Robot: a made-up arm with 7 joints.
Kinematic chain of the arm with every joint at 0, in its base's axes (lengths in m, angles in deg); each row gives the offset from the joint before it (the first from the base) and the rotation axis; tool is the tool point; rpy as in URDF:
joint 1: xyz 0 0 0.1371 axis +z
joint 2: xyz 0 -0.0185 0.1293 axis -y
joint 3: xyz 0 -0.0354 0.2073 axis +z
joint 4: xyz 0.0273 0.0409 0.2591 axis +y
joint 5: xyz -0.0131 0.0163 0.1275 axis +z
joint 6: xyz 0 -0.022 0.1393 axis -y
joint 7: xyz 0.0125 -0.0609 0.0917 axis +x
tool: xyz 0 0 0 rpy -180 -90 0
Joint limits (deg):
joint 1: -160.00..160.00
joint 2: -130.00..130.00
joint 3: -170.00..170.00
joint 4: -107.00..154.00
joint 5: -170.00..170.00
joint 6: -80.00..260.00
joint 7: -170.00..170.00
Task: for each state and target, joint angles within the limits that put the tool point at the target. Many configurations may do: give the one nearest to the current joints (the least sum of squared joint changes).
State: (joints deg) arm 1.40 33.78 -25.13 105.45 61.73 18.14 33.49
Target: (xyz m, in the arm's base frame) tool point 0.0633 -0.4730 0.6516
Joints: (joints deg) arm 38.18 50.35 -66.67 89.05 54.03 23.02 33.49
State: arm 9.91 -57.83 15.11 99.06 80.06 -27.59 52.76
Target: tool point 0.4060 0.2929 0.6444
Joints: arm 13.07 -20.64 23.96 69.61 85.64 -27.88 52.76
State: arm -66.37 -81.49 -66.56 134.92 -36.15 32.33 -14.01
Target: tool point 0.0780 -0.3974 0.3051
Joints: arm -23.38 -60.26 -74.82 147.09 -30.15 31.28 -14.01
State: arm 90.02 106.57 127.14 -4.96 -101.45 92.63 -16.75
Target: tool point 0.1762 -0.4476 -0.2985
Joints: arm 92.50 130.00 114.43 -0.58 -109.98 110.90 -16.75
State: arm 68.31 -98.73 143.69 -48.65 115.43 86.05 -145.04
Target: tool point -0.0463 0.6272 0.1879
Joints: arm 104.45 -77.42 158.08 -80.76 96.44 101.24 -145.04
